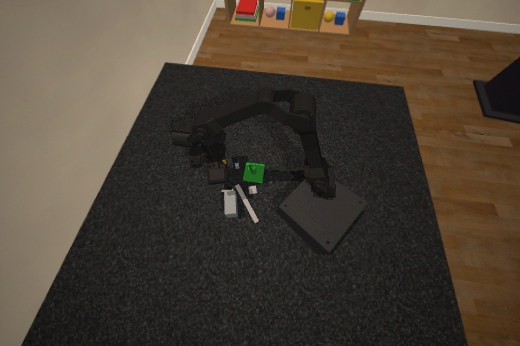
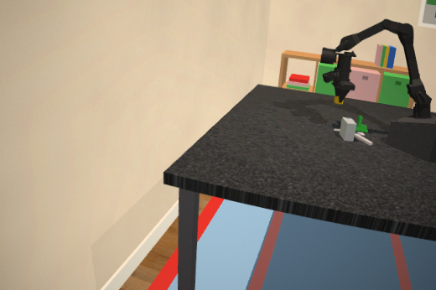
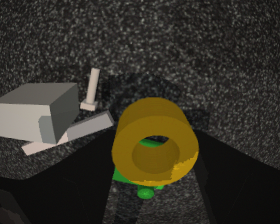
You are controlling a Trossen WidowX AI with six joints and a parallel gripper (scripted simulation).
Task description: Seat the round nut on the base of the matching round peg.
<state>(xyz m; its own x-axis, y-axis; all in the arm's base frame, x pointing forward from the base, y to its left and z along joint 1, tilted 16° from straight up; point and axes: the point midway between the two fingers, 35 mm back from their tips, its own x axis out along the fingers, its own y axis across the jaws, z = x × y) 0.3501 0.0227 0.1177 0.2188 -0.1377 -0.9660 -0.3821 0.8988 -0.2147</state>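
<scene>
My gripper is now 140 mm above the small grey cube, 50 mm to the left of it and 30 mm past it. Also, from my hand: pale t-shaped piece 150 mm below, 60 mm to the left, 40 mm behind; grey block 120 mm below, 110 mm to the left, 60 mm behind; flat grey bar 150 mm below, 110 mm behind, 80 mm to the left.
</scene>
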